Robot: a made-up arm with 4 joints.
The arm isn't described. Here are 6 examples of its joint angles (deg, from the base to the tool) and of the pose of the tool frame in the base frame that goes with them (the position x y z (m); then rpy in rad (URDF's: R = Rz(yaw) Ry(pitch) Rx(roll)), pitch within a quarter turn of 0, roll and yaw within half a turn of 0).
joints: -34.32 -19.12 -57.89 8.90
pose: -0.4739 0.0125 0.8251 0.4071 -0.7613 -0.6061
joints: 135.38 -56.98 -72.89 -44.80
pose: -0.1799 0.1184 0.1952 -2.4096 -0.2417 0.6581
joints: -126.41 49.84 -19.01 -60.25
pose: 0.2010 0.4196 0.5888 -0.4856 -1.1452 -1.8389
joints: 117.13 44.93 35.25 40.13
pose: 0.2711 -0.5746 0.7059 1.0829 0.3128 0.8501
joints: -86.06 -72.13 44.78 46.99
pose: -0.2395 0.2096 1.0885 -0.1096 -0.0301 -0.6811
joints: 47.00 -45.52 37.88 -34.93
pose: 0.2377 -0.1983 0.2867 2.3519 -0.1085 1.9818
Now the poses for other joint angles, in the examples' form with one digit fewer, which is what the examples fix.
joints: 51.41 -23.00 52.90 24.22
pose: 0.370 -0.528 0.649 1.737 0.668 1.374
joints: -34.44 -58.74 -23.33 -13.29
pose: -0.249 -0.350 0.891 0.990 0.295 -0.276
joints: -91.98 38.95 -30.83 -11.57
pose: -0.083 0.499 0.511 -1.626 -0.784 -0.228
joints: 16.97 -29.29 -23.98 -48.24
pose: 0.124 -0.513 0.576 1.832 0.517 0.835
